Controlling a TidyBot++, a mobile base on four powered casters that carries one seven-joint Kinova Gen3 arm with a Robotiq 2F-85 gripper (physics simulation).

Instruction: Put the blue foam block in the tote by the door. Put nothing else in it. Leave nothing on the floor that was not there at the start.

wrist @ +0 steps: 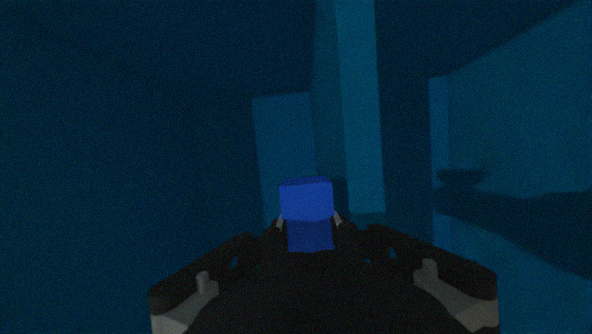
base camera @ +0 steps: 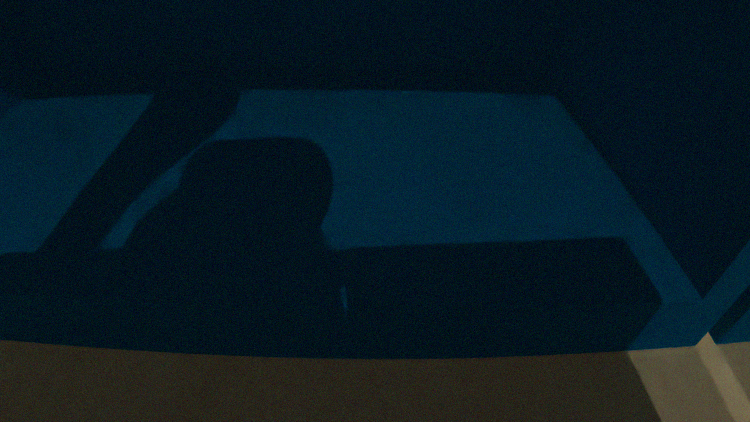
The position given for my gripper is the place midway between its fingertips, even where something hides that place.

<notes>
I see my gripper (wrist: 308, 221) and a blue foam block (wrist: 307, 204).
The base camera view does not show the blue foam block: it is out of frame.
</notes>
